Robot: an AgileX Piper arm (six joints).
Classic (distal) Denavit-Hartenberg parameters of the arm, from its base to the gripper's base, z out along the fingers. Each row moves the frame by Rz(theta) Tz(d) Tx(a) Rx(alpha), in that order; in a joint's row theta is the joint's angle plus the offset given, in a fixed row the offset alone. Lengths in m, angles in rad.
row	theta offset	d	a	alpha
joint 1	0	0.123	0	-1.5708
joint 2	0.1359	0	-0.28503	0
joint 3	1.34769	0	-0.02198	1.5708
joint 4	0	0.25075	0	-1.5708
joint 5	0	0	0	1.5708
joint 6	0	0.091	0	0
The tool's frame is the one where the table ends.
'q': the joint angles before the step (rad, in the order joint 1, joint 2, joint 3, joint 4, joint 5, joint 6). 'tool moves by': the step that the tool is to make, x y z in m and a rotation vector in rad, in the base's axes. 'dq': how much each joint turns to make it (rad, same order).
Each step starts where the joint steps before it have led.
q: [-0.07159 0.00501 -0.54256 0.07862 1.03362 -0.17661]
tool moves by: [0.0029 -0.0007 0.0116 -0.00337 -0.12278 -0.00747]
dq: [0.00021 0.00025 -0.00562 -0.00025 -0.11771 0.00020]
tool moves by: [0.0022 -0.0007 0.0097 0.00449 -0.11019 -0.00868]
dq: [0.00030 -0.00039 0.00011 -0.00045 -0.11011 0.00783]
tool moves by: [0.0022 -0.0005 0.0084 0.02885 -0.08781 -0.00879]
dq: [-0.00040 0.00571 0.00002 0.00228 -0.09314 0.02914]
